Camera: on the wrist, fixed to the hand. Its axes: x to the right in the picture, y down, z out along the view.
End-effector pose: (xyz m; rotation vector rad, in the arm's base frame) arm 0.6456 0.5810 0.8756 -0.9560 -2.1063 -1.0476
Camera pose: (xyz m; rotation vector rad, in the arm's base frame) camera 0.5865 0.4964 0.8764 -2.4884 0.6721 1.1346
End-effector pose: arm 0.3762 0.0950 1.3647 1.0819 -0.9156 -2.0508
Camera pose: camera 0.4080 0.1201 1.2698 -1.2384 -1.1595 0.4093
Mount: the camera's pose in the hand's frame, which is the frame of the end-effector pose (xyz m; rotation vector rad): 0.0056 -0.0836 -0.0602 0.0675 -0.8954 2.9722
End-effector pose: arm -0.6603 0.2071 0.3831 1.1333 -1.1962 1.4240
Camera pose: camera -0.5837 0.2754 0.3940 0.6251 1.2744 -0.7402
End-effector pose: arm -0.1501 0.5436 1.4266 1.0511 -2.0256 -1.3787
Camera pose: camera -0.0818 0.4885 1.3724 -2.2691 -1.2409 0.3290
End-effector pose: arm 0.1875 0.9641 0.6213 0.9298 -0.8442 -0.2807
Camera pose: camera 0.2469 0.9473 0.5387 -1.2092 -2.0377 2.0105
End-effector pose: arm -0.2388 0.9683 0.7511 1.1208 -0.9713 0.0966
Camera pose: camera -0.1558 0.9740 0.6901 1.0960 2.0143 -1.6166
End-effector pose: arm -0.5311 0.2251 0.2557 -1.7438 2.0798 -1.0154
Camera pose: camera -0.5039 0.2372 0.3545 1.3548 1.2814 0.6304
